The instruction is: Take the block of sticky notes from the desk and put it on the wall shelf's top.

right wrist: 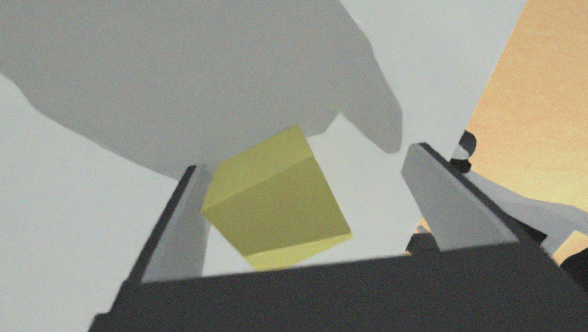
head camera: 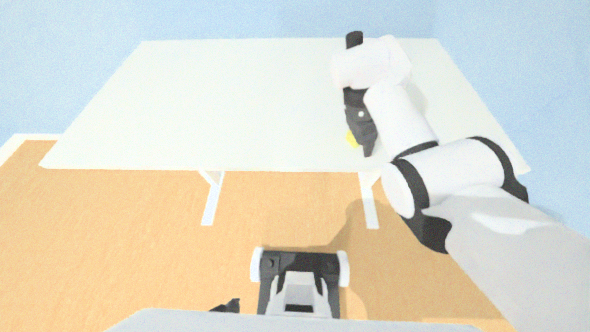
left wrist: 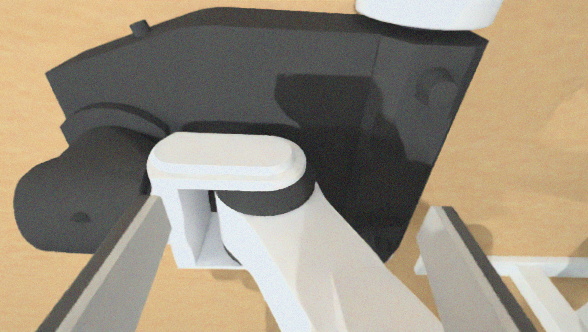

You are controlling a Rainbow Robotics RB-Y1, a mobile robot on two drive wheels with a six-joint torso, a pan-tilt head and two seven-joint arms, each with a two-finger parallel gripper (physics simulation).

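Pixels of known places: left gripper, fingertip midpoint: (left wrist: 295, 216); right gripper, fingertip midpoint: (right wrist: 308, 167) (head camera: 360, 142); robot's base at its link origin: (head camera: 299, 266).
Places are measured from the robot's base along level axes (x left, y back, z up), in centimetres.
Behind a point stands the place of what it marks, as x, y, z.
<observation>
The yellow block of sticky notes (head camera: 352, 139) @[-14.7, -31.8, 97.6] (right wrist: 277, 207) @[-17.3, -33.8, 98.8] is on the white desk top (head camera: 225, 100) @[30.3, -51.2, 95.1] (right wrist: 75, 225) @[-12.6, -44.0, 95.1], towards its front edge and partly hidden by my right gripper in the head view. My right gripper (head camera: 368, 150) @[-17.5, -32.0, 95.8] (right wrist: 308, 167) @[-17.5, -32.0, 95.8] is open and low over the desk. In the right wrist view the block shows between its spread fingers, closer to the picture-left finger, with nothing gripped. My left gripper (left wrist: 295, 216) @[24.3, 20.0, 52.8] is open and empty, pointing down over the robot's own base. The wall shelf does not show in these views.
The desk's white legs (head camera: 210, 205) (left wrist: 537, 267) @[-50.1, -65.0, 3.4] stand on the wooden floor (head camera: 125, 240) @[130.2, -10.1, 0.1]. The robot's dark base (head camera: 300, 262) @[-0.4, -1.6, 19.1] (left wrist: 215, 75) @[15.7, 30.8, 17.0] is in front of the desk. A pale blue wall (head camera: 225, 17) @[40.5, -102.7, 102.7] lies behind it.
</observation>
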